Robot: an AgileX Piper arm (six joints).
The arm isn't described. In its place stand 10 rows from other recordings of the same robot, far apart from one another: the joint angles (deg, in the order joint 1, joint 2, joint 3, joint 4, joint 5, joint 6), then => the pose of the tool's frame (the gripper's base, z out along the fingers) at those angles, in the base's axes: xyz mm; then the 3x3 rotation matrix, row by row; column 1 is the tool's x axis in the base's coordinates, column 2 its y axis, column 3 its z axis.
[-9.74 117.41 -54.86 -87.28 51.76 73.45] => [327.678, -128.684, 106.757], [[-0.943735, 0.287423, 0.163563], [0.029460, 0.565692, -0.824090], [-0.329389, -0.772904, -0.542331]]
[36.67 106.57 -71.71 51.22 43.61 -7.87] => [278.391, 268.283, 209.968], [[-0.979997, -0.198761, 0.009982], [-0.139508, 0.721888, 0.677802], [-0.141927, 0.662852, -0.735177]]
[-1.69 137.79 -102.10 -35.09 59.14 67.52] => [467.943, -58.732, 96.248], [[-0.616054, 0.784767, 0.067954], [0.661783, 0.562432, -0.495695], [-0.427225, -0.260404, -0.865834]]
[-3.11 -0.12 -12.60 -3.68 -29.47 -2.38] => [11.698, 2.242, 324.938], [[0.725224, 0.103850, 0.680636], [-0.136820, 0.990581, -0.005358], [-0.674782, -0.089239, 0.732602]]
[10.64 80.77 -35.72 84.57 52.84 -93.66] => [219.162, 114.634, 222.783], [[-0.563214, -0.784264, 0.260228], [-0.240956, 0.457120, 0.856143], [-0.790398, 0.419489, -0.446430]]
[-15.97 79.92 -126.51 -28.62 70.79 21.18] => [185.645, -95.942, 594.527], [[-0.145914, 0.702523, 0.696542], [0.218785, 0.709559, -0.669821], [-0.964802, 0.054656, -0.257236]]
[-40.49 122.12 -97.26 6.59 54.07 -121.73] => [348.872, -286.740, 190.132], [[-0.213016, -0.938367, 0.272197], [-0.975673, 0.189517, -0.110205], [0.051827, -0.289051, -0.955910]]
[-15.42 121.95 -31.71 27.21 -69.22 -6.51] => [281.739, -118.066, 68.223], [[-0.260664, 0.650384, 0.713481], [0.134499, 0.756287, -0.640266], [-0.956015, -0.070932, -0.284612]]
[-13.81 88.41 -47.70 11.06 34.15 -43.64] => [273.347, -57.100, 193.176], [[-0.862806, -0.348809, 0.365921], [-0.367072, 0.929957, 0.020949], [-0.347598, -0.116244, -0.930410]]
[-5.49 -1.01 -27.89 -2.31 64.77 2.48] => [-9.372, -2.432, 268.081], [[-0.507043, 0.140041, 0.850468], [0.074924, 0.990139, -0.118370], [-0.858658, 0.003702, -0.512536]]
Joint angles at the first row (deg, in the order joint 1, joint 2, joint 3, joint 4, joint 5, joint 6):
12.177, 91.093, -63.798, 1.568, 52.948, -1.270
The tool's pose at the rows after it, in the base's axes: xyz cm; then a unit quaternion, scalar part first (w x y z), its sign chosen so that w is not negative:
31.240, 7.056, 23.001, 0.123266, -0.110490, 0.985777, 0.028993
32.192, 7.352, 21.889, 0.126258, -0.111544, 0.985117, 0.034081
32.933, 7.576, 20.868, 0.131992, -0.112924, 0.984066, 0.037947
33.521, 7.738, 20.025, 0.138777, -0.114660, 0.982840, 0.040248
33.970, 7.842, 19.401, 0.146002, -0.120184, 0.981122, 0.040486
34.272, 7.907, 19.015, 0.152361, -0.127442, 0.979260, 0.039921
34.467, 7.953, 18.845, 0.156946, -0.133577, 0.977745, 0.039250
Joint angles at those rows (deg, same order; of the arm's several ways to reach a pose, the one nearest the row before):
12.198, 94.393, -65.007, 2.390, 51.202, -1.854
12.198, 96.960, -65.549, 3.216, 48.792, -2.527
12.198, 99.015, -65.695, 3.897, 46.201, -3.210
12.199, 100.640, -65.737, 4.368, 43.830, -3.829
12.199, 101.831, -65.746, 4.598, 41.837, -4.734
12.199, 102.575, -65.745, 4.734, 40.391, -5.758
12.207, 102.978, -65.830, 4.801, 39.570, -6.562

